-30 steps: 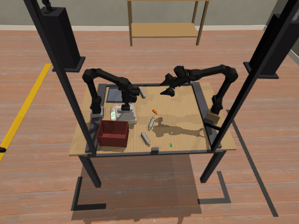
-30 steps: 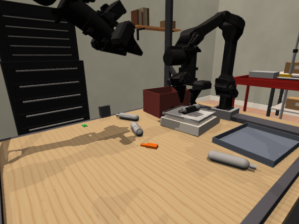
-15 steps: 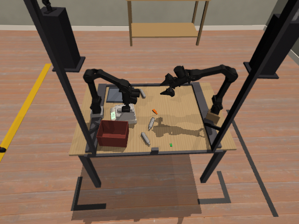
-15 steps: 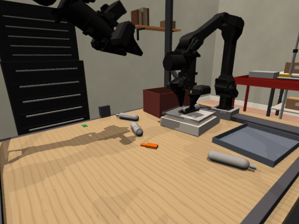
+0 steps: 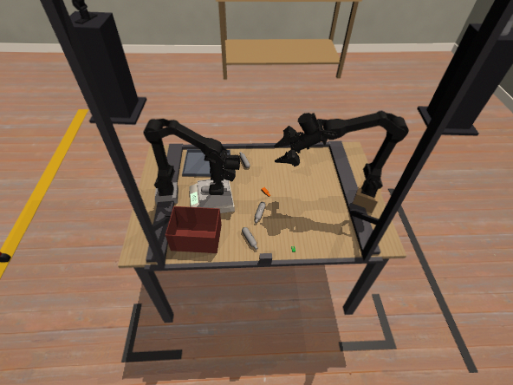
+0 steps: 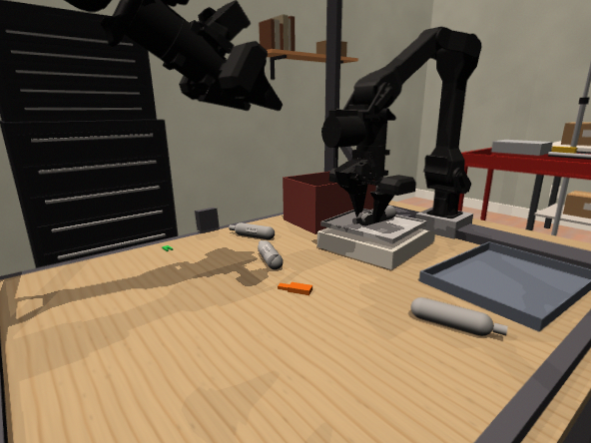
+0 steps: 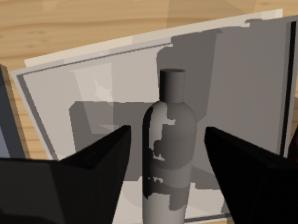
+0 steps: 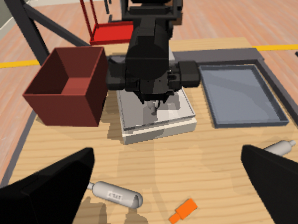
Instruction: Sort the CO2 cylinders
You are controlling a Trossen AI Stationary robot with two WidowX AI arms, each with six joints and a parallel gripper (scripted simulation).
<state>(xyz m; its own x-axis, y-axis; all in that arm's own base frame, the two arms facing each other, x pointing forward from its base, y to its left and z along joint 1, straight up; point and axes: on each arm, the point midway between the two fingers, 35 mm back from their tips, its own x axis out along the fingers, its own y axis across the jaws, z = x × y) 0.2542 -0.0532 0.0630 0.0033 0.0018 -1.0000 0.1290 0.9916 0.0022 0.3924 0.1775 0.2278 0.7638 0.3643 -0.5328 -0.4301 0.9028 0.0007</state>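
My left hand is 25 cm short of the grey tray, 9 cm to the right of it and 10 cm above it. Round my left hand: small orange piece 5 cm ahead, 23 cm to the right, 10 cm below; small green piece 27 cm behind, 35 cm to the right, 10 cm below; red scrap bin 22 cm behind, 8 cm to the left, 7 cm below.
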